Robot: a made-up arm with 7 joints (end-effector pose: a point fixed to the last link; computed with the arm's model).
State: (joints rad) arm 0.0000 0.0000 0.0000 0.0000 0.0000 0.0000 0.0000
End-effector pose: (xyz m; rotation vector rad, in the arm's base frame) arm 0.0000 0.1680 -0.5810 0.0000 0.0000 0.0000
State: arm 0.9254 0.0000 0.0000 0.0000 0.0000 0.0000 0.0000
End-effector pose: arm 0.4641 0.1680 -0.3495 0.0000 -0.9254 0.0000
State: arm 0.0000 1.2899 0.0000 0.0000 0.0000 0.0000 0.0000
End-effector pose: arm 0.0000 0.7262 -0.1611 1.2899 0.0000 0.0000
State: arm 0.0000 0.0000 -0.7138 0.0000 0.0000 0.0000 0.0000
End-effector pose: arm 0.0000 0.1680 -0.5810 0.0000 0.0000 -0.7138
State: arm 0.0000 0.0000 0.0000 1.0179 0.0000 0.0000 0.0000
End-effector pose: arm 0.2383 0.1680 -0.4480 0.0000 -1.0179 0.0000
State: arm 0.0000 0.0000 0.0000 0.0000 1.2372 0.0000 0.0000
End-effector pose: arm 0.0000 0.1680 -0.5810 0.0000 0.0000 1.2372
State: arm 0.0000 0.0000 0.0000 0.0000 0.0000 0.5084 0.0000
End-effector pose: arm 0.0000 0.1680 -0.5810 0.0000 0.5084 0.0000
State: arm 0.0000 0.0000 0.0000 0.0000 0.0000 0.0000 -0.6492
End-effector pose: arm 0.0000 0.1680 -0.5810 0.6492 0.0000 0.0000
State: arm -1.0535 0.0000 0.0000 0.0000 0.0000 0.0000 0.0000
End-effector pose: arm -0.5050 0.1680 -0.2873 0.0000 1.0535 0.0000
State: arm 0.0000 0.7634 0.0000 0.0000 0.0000 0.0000 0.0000
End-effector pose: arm 0.0000 0.5697 -0.4198 0.7634 0.0000 0.0000
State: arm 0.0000 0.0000 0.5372 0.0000 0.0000 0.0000 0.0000
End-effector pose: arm 0.0000 0.1680 -0.5810 0.0000 0.0000 0.5372
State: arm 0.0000 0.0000 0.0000 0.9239 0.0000 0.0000 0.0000
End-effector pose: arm 0.2234 0.1680 -0.4698 0.0000 -0.9239 0.0000
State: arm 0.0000 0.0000 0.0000 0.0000 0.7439 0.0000 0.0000
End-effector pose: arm 0.0000 0.1680 -0.5810 0.0000 0.0000 0.7439
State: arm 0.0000 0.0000 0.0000 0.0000 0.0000 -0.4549 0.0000
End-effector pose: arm 0.0000 0.1680 -0.5810 0.0000 -0.4549 0.0000
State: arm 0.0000 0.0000 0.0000 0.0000 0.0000 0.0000 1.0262
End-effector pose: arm 0.0000 0.1680 -0.5810 -1.0262 0.0000 0.0000
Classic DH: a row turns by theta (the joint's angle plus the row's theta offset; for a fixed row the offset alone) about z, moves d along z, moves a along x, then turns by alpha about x. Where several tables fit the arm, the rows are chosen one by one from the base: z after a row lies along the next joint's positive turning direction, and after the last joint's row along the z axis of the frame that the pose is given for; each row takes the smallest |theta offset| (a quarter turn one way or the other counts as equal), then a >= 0, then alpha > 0; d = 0 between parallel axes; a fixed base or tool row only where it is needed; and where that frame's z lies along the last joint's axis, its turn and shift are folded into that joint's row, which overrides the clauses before.
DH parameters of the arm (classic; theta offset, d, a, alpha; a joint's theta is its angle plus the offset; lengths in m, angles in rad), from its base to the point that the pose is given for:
base (fixed): 0 0 0 1.5708
joint 1: 1.5708 -0.168 0 1.5708
joint 2: 1.5708 0 0 1.5708
joint 3: 1.5708 -0.301 0 1.5708
joint 4: 0 0 0 -1.5708
joint 5: 0 -0.28 0 -1.5708
joint 6: -1.5708 0 0 1.5708
joint 7: 1.5708 0 0 1.5708
tool (fixed): -1.5708 0 0 0

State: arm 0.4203 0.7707 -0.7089 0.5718 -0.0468 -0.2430 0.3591
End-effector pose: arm 0.2901 0.4710 -0.3672 0.3068 -0.6605 -0.9965
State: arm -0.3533 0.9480 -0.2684 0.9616 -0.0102 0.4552 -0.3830
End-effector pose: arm 0.0975 0.5071 -0.3754 1.1271 -0.1347 -0.6319
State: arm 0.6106 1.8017 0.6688 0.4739 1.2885 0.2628 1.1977
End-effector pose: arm -0.0343 0.6854 0.2238 0.0742 -2.4643 -0.2350
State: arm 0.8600 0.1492 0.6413 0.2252 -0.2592 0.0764 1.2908
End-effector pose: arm 0.4586 0.2903 -0.3287 -1.0950 -1.1385 -0.2542
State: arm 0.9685 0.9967 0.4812 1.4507 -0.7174 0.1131 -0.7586
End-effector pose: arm 0.2003 0.5188 0.1613 -2.4328 1.6166 -0.8450
